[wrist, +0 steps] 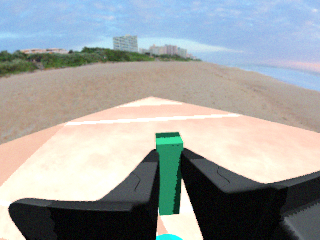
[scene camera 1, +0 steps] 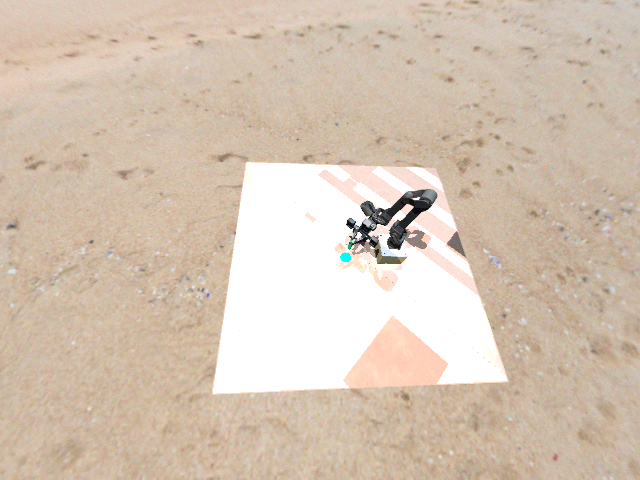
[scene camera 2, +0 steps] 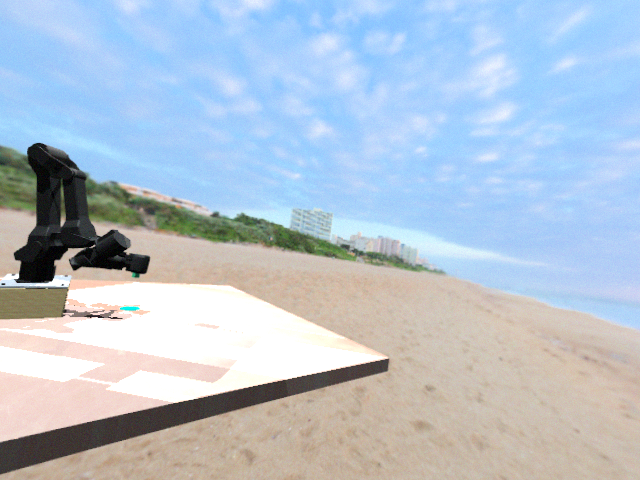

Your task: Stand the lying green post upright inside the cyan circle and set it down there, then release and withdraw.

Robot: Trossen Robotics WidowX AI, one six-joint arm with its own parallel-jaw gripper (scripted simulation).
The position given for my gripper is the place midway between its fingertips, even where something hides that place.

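Green post (wrist: 169, 145) held by my gripper (wrist: 168, 154).
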